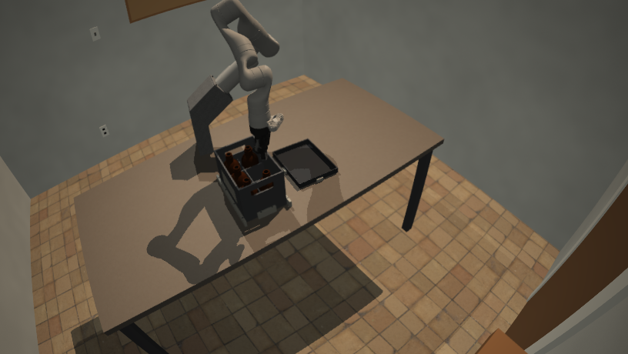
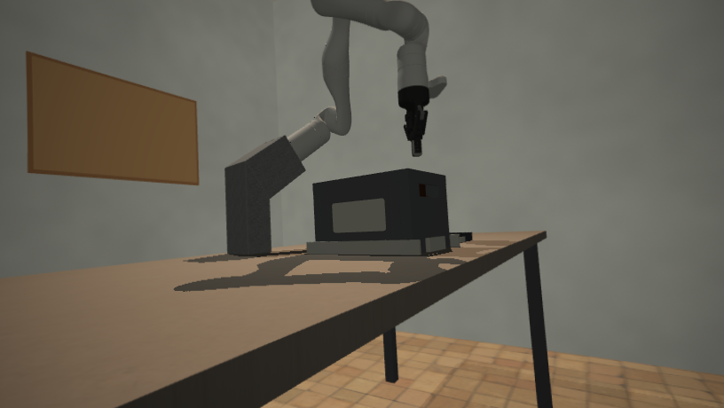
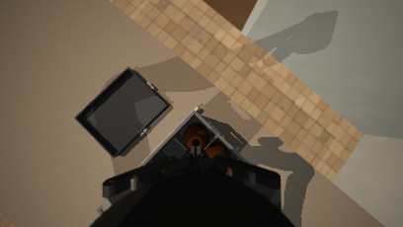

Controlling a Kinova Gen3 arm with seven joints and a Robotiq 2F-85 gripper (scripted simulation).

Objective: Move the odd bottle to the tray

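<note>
Right now the glass bottle is 180 mm behind my hand and 160 mm below it. Also, from my hand: dark tray 130 mm behind, 230 mm to the left, 230 mm below; then crate 90 mm behind, 40 mm to the right, 160 mm below.
</note>
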